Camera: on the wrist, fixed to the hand. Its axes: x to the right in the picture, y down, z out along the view.
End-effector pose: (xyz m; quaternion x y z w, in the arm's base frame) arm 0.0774 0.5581 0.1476 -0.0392 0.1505 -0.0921 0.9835
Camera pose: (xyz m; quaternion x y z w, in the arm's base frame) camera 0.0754 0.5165 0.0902 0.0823 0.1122 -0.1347 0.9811
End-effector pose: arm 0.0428 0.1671 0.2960 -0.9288 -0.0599 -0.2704 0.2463
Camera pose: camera 0.0263 0.1691 0.3650 -0.8937 -0.1239 -0.2437 0.3559
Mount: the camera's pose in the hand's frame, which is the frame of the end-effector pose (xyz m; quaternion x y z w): 0.0227 -0.0351 -0.0573 0.1293 -0.0245 -0.0253 0.9910
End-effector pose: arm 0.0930 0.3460 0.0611 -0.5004 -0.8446 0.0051 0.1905
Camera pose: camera 0.0724 0.3373 0.1284 -0.4497 -0.8536 0.1217 0.2329
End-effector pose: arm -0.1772 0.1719 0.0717 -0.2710 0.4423 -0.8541 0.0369
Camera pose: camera -0.2187 0.2284 0.0822 -0.2959 0.3201 -0.8979 0.0608
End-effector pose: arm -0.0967 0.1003 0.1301 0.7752 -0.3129 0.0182 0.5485
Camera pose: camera -0.0427 0.1462 0.1319 0.8475 -0.3015 0.0256 0.4361
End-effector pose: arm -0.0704 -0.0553 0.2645 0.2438 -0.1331 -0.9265 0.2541
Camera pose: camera -0.0720 -0.0452 0.1943 0.2551 -0.2517 -0.9133 0.1936
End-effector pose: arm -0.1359 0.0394 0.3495 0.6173 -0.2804 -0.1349 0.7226
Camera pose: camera -0.0795 0.0668 0.3163 0.7089 -0.2974 -0.1308 0.6260
